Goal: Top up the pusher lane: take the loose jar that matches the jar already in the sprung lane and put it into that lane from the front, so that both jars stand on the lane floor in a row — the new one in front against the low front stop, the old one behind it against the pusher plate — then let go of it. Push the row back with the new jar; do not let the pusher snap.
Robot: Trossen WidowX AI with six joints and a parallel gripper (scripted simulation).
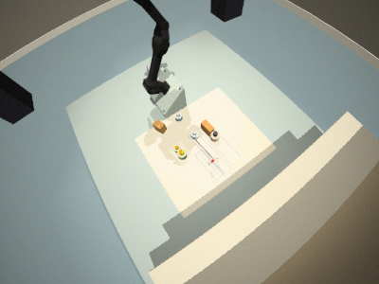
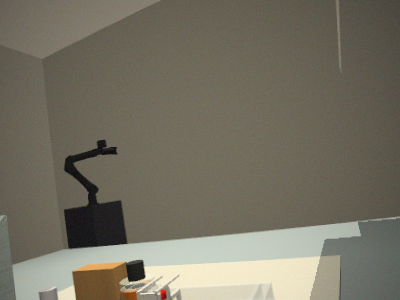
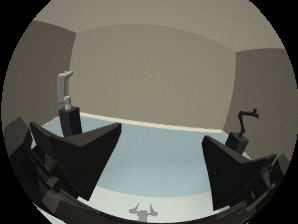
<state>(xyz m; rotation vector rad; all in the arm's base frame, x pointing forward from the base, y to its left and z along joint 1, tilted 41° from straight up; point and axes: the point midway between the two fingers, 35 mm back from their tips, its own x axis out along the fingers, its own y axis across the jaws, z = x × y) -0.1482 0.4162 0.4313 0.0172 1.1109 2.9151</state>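
Right now my gripper tip is 67 cm above the dark-lidded jar, 57 cm short of it and 5 cm to the right of it. The rest, counted from my gripper tip: cream counter (101 cm ahead, 35 cm below); then red mark (69 cm ahead, 65 cm below, 5 cm to the right); then clear sprung lane (70 cm below, 65 cm ahead, 4 cm to the right).
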